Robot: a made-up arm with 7 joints. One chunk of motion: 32 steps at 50 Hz.
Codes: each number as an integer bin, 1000 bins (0 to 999) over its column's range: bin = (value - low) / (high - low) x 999, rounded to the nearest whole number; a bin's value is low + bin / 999 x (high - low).
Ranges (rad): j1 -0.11..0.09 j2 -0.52..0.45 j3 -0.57..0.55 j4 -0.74..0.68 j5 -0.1..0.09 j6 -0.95..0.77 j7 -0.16..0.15
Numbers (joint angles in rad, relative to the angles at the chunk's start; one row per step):
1: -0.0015 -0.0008 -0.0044 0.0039 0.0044 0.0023 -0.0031
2: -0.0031 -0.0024 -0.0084 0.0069 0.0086 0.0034 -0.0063
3: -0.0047 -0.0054 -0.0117 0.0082 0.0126 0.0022 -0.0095
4: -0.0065 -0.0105 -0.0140 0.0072 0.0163 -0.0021 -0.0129
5: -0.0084 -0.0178 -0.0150 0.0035 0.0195 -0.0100 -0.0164
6: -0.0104 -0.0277 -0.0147 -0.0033 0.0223 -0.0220 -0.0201
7: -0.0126 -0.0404 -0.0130 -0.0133 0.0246 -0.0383 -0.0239
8: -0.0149 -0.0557 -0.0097 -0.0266 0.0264 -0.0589 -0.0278
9: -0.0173 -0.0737 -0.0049 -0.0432 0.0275 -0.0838 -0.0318
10: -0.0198 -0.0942 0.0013 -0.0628 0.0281 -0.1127 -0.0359
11: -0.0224 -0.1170 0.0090 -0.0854 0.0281 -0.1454 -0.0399
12: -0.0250 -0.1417 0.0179 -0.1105 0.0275 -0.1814 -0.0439
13: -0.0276 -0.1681 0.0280 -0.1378 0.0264 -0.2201 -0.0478
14: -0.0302 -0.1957 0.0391 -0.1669 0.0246 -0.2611 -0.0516
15: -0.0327 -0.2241 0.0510 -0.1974 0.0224 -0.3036 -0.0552
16: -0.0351 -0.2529 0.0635 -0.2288 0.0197 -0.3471 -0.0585
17: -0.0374 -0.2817 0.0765 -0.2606 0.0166 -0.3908 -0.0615
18: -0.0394 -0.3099 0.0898 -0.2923 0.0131 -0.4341 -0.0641
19: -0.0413 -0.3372 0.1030 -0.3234 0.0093 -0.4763 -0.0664
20: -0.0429 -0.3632 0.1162 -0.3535 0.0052 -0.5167 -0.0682
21: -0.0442 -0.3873 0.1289 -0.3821 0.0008 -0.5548 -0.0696
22: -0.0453 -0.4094 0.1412 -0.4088 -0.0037 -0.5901 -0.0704
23: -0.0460 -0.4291 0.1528 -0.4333 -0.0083 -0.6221 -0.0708
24: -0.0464 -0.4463 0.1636 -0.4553 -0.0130 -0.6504 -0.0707
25: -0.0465 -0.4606 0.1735 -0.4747 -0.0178 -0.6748 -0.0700
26: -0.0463 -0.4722 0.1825 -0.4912 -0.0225 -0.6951 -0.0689
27: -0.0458 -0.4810 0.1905 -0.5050 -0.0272 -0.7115 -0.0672
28: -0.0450 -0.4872 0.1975 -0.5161 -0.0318 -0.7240 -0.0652
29: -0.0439 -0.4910 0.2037 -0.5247 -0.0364 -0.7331 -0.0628
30: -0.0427 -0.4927 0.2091 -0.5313 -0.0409 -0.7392 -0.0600
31: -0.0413 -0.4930 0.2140 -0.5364 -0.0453 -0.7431 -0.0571
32: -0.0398 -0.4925 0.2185 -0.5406 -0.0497 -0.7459 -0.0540
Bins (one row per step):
1: 542 535 504 523 549 553 506
2: 534 533 501 525 571 554 495
3: 526 530 498 526 592 553 485
4: 517 525 496 526 611 551 474
5: 507 517 495 523 628 546 463
6: 498 507 495 518 643 539 451
7: 487 494 497 511 655 530 439
8: 475 478 500 502 665 518 426
9: 463 460 504 490 670 503 413
10: 451 439 510 476 674 486 400
11: 438 415 516 461 674 467 387
12: 425 390 524 443 670 446 374
13: 412 362 533 424 665 424 362
14: 399 334 543 403 655 400 349
15: 386 305 554 382 644 375 338
16: 374 275 565 360 629 350 327
17: 363 245 577 337 613 325 317
18: 353 216 589 315 595 300 309
19: 343 188 600 293 575 275 302
20: 335 161 612 272 553 252 296
21: 329 137 623 252 530 230 291
22: 323 114 634 233 506 209 289
23: 320 94 645 216 482 190 287
24: 318 76 654 200 457 174 288
25: 317 61 663 187 432 160 290
26: 318 49 671 175 407 148 294
27: 321 40 678 165 383 139 299
28: 325 34 685 158 359 131 306
29: 330 30 690 151 334 126 313
30: 336 28 695 147 311 122 322
31: 343 28 699 143 288 120 332
32: 351 28 703 140 264 119 342

